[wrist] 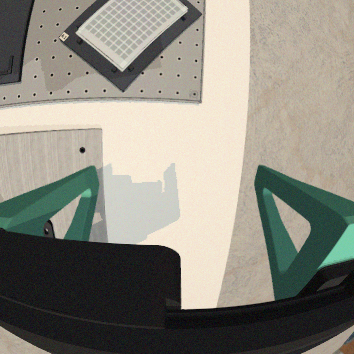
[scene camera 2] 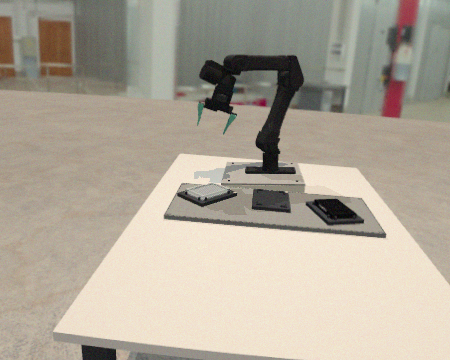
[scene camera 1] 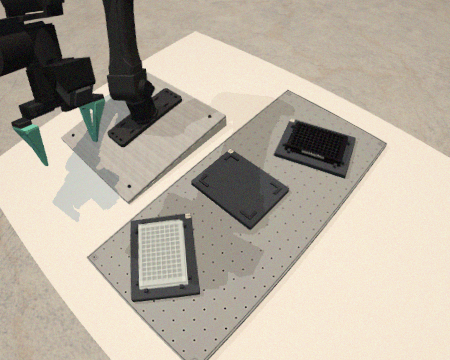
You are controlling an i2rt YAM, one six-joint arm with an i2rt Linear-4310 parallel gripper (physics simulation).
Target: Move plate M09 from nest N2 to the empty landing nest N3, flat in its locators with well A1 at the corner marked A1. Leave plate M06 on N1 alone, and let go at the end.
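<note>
A pale 96-well plate (scene camera 1: pixel 162 255) (scene camera 2: pixel 207 191) (wrist: pixel 131 30) lies in a dark nest (scene camera 1: pixel 193 260) (wrist: pixel 122 82). A black plate (scene camera 1: pixel 317 142) (scene camera 2: pixel 334 207) lies in the nest at the board's other end. Plate and nest numbers are not legible, so I cannot tell which plate is M09. The empty nest (scene camera 1: pixel 240 187) (scene camera 2: pixel 271 200) (wrist: pixel 12 35) sits between them, with corner locators and a small light tag (scene camera 1: pixel 230 151) at one corner. My gripper (scene camera 1: pixel 71 153) (scene camera 2: pixel 211 129) (wrist: pixel 176 173) is open and empty, high beside the arm's base, away from all the nests.
The nests stand on a perforated board (scene camera 1: pixel 220 310) (scene camera 2: pixel 300 222) on the white table (scene camera 2: pixel 240 290). The arm stands on a raised base plate (scene camera 1: pixel 165 150) (wrist: pixel 50 150) beside the board. The table's edge (wrist: pixel 246 100) shows in the wrist view.
</note>
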